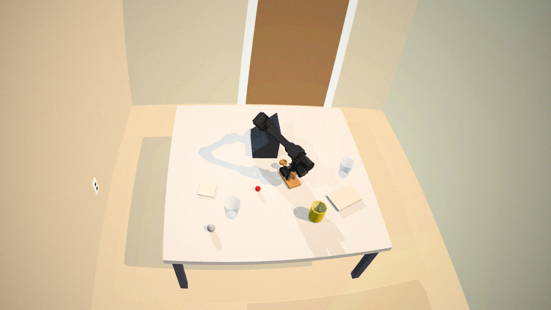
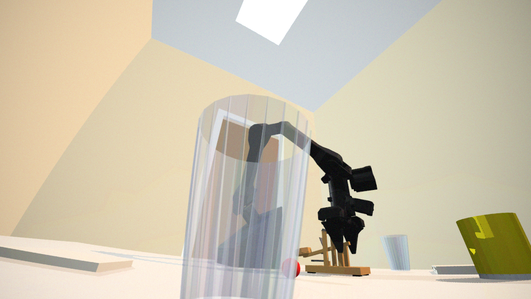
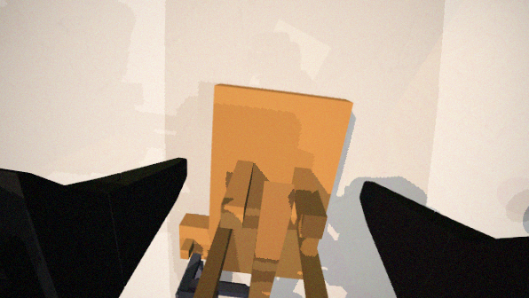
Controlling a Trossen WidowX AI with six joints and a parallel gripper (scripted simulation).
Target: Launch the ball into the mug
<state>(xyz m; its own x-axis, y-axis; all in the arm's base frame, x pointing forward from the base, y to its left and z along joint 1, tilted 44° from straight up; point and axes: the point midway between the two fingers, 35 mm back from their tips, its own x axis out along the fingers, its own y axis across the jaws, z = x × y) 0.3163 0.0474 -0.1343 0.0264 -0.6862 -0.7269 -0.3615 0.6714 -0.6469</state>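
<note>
Right now my gripper tip is 210 mm to the left of the red ball, 60 mm short of it and 30 mm above it. Round my gripper tip: board (310 mm to the left, 130 mm ahead, 40 mm below); wooden catapult (70 mm behind, 20 mm to the right); yellow mug (260 mm ahead, 100 mm to the left, 20 mm below).
</note>
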